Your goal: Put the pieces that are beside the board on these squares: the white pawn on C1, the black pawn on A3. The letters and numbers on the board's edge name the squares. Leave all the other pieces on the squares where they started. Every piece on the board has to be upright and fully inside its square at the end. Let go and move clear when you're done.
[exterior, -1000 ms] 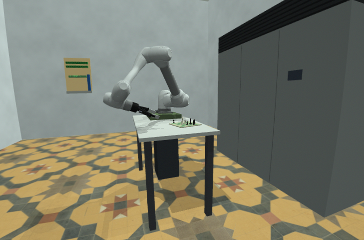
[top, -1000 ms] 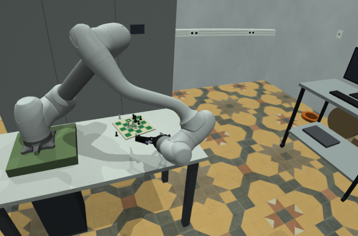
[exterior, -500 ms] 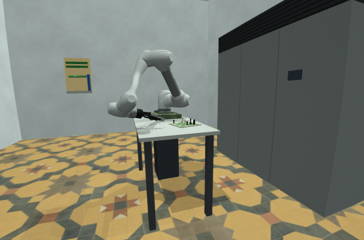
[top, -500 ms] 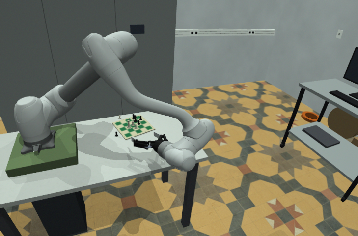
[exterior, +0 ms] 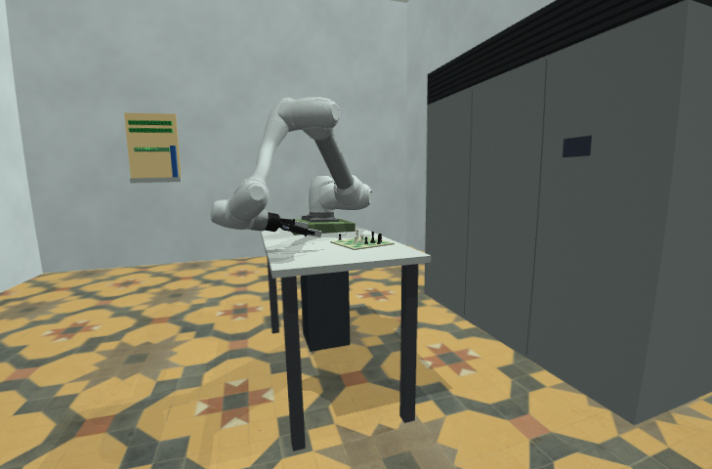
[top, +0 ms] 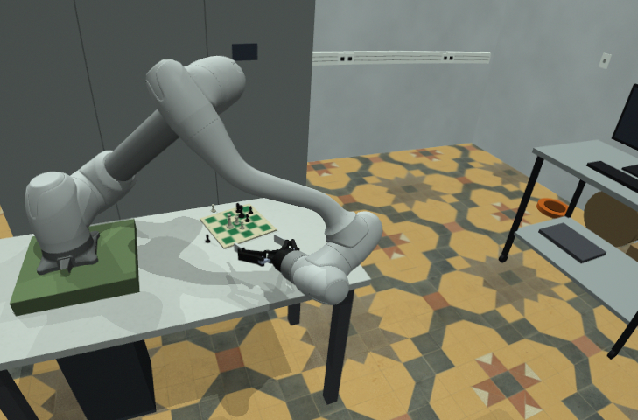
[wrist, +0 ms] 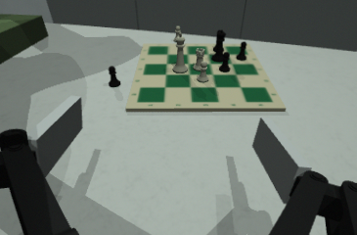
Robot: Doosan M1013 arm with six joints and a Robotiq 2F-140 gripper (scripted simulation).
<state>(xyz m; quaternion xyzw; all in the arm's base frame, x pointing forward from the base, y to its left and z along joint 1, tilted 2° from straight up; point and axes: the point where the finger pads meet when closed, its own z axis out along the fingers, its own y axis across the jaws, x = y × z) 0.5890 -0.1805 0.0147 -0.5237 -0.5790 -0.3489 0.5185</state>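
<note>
Now: the chessboard 10 mm behind my hand, 240 mm to the left of it and 80 mm below it.
</note>
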